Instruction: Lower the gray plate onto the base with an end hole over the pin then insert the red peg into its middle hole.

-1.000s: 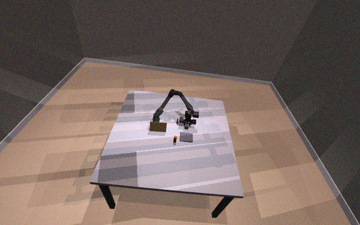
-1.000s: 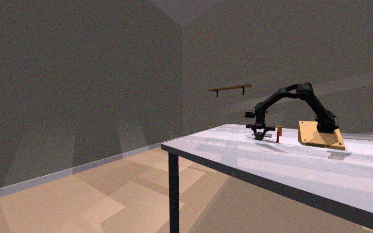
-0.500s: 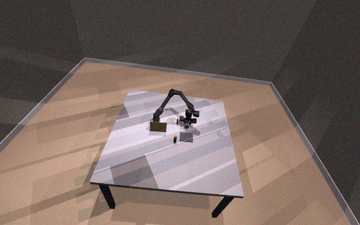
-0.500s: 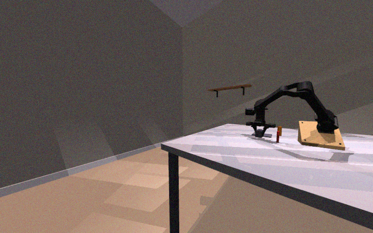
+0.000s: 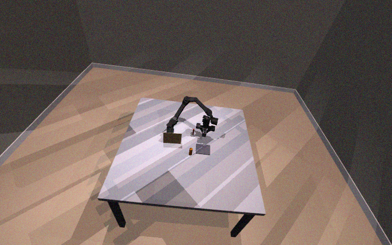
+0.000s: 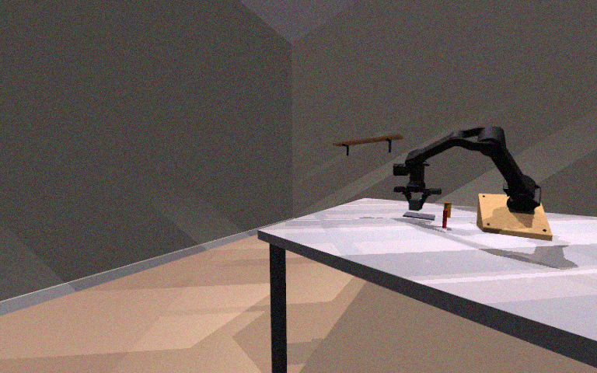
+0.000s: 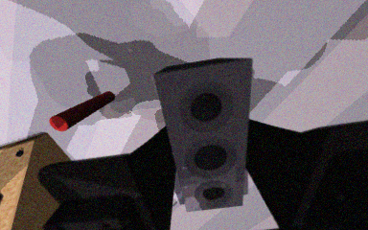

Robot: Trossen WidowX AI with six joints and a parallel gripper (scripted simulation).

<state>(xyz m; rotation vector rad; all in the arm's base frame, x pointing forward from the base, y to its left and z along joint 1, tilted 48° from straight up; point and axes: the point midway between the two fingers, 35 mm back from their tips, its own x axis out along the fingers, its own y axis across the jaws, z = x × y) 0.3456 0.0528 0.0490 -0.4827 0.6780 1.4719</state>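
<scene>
The gray base is 1 cm behind my gripper tip, 14 cm to the right of it and 6 cm below it. From my gripper tip the other things lie so: orange cylinder 13 cm behind, 23 cm to the right, 3 cm below; red peg 11 cm behind, 3 cm to the left, 3 cm below; gray plate 3 cm above.
</scene>
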